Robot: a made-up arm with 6 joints.
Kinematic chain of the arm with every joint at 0, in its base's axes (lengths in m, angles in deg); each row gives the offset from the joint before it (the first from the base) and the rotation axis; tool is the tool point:
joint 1: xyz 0 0 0.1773 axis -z
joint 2: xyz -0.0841 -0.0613 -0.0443 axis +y
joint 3: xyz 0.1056 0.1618 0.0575 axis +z
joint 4: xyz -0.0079 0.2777 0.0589 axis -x
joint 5: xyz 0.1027 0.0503 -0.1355 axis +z
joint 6: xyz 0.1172 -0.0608 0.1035 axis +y
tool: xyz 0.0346 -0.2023 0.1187
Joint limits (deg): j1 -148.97..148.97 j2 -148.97..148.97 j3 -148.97..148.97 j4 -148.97..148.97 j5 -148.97..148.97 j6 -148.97..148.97
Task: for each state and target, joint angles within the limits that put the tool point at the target. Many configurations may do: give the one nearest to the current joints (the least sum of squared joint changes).
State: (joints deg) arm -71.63 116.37 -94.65 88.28 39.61 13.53
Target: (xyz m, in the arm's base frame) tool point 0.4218 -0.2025 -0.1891
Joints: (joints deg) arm -100.08 133.06 -101.74 84.56 52.97 18.30
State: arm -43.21 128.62 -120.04 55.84 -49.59 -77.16
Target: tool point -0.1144 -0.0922 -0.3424
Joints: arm -48.96 131.25 -120.94 74.14 -48.85 -63.48
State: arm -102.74 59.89 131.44 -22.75 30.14 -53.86
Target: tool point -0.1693 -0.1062 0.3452
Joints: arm -103.79 60.38 139.46 -21.35 32.16 -53.69
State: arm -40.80 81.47 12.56 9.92 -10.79 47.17
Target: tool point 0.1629 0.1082 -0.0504
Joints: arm -15.99 66.92 -11.62 8.26 -28.02 49.33
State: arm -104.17 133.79 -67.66 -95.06 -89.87 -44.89
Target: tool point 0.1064 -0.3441 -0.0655
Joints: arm -140.86 133.08 -90.34 -87.33 -61.78 -34.95
